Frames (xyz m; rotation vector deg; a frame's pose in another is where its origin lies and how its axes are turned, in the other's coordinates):
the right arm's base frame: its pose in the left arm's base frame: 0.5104 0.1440 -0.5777 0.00 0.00 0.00
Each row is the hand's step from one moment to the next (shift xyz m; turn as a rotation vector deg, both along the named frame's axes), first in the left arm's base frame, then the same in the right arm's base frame.
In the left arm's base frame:
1: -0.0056 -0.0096 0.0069 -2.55 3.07 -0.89
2: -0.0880 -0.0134 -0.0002 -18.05 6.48 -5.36
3: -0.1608 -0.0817 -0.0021 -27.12 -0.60 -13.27
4: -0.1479 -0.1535 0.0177 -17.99 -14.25 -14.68
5: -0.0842 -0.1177 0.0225 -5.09 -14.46 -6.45
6: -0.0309 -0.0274 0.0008 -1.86 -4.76 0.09
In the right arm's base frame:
1: -0.0056 -0.0096 0.0069 -2.55 3.07 -0.89
2: -0.0880 -0.0134 -0.0002 -18.05 6.48 -5.36
3: -0.1608 -0.0817 -0.0021 -27.12 -0.60 -13.27
4: -0.1479 -0.1535 0.0177 -17.99 -14.25 -14.68
5: -0.0842 -0.1177 0.0225 -5.09 -14.46 -6.45
6: -0.0309 -0.0274 0.0008 -1.86 -4.76 0.09

